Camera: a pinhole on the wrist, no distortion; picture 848 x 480 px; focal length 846.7 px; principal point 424.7 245.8 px. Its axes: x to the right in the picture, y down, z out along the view. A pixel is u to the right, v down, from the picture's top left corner.
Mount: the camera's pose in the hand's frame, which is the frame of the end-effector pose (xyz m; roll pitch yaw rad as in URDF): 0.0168 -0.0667 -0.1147 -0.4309 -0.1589 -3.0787
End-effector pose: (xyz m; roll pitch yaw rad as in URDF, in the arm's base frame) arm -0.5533 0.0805 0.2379 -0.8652 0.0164 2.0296
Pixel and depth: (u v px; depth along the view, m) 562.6 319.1 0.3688
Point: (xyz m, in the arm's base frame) -0.5642 0.1033 0.5656
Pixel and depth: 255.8 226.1 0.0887
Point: -0.4921 0.1667 0.2891
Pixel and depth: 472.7 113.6 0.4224
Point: -0.6813 0.0963 0.5655
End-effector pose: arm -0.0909 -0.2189 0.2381 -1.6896 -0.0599 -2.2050
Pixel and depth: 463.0 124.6 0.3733
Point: 0.0885 -0.4197 0.3828
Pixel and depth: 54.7 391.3 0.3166
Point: -0.0826 -0.4644 0.4704
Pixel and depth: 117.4 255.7 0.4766
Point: 0.0092 -0.6084 0.4738
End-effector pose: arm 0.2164 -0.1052 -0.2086 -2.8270 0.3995 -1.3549
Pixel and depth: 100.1 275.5 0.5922
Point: 0.6655 -0.2259 -0.5779
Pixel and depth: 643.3 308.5 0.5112
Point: 0.5924 0.0956 -0.4135
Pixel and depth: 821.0 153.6 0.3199
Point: 0.4151 0.0683 -0.3135
